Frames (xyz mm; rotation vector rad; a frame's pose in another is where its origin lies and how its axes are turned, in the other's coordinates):
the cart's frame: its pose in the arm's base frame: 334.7 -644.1 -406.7 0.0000 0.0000 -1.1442
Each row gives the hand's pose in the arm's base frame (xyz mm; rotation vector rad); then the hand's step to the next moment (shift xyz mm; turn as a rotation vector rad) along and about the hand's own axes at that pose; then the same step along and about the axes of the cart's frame.
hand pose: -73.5 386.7 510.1 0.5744 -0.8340 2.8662
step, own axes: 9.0 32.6 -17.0 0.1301 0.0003 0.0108
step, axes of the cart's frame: 8.4 -26.2 -26.0 -0.0419 -0.1091 0.0581
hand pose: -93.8 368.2 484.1 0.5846 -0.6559 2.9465
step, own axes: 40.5 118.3 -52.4 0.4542 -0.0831 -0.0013
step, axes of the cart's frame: 48.0 -102.0 -75.3 -0.2312 -0.3439 0.2036
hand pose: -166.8 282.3 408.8 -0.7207 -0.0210 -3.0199
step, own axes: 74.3 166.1 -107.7 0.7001 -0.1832 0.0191
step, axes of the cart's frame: 110.6 -169.3 -61.8 -0.4039 -0.5005 0.3324
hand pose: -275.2 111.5 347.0 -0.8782 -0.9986 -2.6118
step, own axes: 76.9 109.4 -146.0 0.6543 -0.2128 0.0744
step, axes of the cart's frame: 126.1 -151.5 18.4 -0.4359 -0.4305 0.3218
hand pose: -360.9 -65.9 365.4 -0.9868 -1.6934 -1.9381
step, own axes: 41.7 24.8 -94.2 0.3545 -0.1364 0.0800
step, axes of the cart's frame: 66.8 -69.0 44.7 -0.2768 -0.2196 0.1607
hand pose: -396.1 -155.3 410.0 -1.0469 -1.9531 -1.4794
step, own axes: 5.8 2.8 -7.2 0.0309 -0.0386 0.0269
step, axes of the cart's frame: 3.6 -3.6 8.2 -0.0465 -0.0308 -0.0078
